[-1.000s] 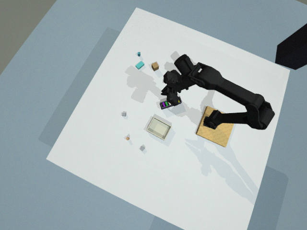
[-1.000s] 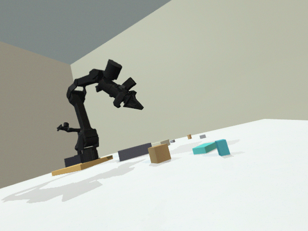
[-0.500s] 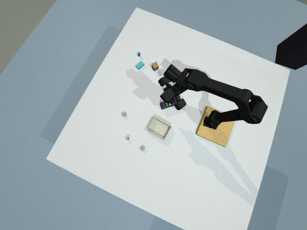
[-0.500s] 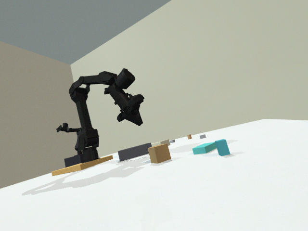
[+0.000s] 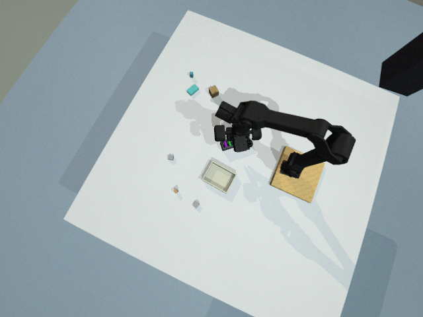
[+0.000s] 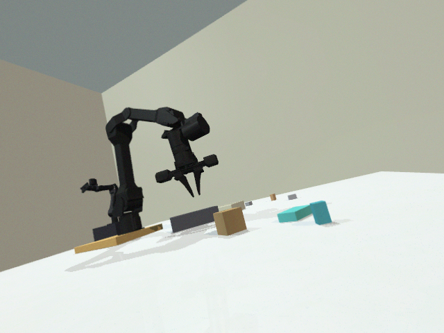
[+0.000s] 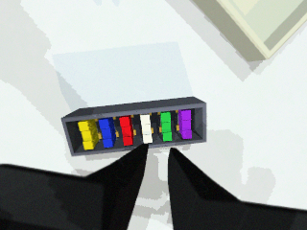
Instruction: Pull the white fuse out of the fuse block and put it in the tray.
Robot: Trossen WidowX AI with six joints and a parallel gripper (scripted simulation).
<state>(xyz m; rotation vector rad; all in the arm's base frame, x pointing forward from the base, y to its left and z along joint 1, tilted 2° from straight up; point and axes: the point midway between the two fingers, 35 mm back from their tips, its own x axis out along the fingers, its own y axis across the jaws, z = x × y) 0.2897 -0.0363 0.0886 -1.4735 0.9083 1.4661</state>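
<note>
Right now the white fuse is 1 cm behind my gripper tip and 6 cm below it. The rest, counted from my gripper tip: teal block 28 cm ahead, 21 cm to the right, 8 cm below; then brown cube 17 cm ahead, 23 cm to the right, 6 cm below; then cream tray 17 cm to the left, 8 cm below.
</note>
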